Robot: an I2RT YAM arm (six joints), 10 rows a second.
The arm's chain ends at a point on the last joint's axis. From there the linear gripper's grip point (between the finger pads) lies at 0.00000 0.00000 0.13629 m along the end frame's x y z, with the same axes.
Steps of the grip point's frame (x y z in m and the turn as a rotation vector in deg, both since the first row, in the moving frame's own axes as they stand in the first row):
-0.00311, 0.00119, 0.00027, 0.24, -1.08, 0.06
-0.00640, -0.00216, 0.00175, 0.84, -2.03, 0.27
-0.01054, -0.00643, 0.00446, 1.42, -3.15, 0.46
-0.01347, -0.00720, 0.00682, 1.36, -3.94, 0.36
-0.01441, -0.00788, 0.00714, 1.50, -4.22, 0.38
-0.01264, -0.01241, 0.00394, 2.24, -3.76, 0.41
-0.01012, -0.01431, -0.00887, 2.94, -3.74, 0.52
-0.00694, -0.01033, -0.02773, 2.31, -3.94, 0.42
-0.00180, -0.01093, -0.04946, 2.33, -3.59, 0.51
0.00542, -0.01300, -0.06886, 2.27, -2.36, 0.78
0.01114, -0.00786, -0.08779, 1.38, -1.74, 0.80
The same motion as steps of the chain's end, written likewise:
-0.00054, 0.00176, 0.00030, 0.24, -1.08, 0.06
-0.00158, -0.00015, 0.00185, 0.84, -2.03, 0.27
-0.00307, -0.00302, 0.00471, 1.42, -3.15, 0.46
-0.00412, -0.00394, 0.00718, 1.36, -3.94, 0.36
-0.00439, -0.00428, 0.00756, 1.50, -4.22, 0.38
-0.00372, -0.00705, 0.00434, 2.24, -3.76, 0.41
-0.00127, -0.00728, -0.00840, 2.94, -3.74, 0.52
0.00240, -0.00481, -0.02730, 2.31, -3.94, 0.42
0.00671, -0.00535, -0.04908, 2.33, -3.59, 0.51
0.01099, -0.00757, -0.06864, 2.27, -2.36, 0.78
0.01525, -0.00455, -0.08769, 1.38, -1.74, 0.80

